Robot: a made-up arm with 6 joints.
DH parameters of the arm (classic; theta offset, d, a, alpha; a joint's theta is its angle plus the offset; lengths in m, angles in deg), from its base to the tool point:
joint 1: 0 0.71 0.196 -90
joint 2: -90 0 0.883 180
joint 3: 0 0 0.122 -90
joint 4: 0 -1.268 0 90
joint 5: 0 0 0 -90
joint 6: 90 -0.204 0 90
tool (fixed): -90 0 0 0
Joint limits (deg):
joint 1: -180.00..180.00
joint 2: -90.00..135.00
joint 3: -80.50..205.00
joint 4: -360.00..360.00
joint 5: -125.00..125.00
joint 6: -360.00..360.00
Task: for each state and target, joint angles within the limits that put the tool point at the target. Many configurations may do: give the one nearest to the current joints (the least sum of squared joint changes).
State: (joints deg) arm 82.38 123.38 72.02 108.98 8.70 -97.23
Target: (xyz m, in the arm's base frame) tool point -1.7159 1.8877 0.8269
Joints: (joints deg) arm 131.81 88.74 88.05 108.25 6.03 -97.23
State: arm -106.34 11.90 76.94 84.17 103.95 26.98
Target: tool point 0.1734 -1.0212 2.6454
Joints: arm -91.34 17.19 73.53 85.05 103.86 26.98
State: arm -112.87 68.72 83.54 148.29 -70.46 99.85
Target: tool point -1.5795 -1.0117 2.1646
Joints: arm -144.01 57.81 92.30 146.07 -74.29 99.85
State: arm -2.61 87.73 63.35 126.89 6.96 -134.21
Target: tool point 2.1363 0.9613 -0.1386
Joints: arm 23.65 96.49 61.88 126.69 8.24 -134.21
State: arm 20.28 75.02 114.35 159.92 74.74 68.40
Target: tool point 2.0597 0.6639 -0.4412
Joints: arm 16.48 119.39 89.59 160.80 50.99 68.40
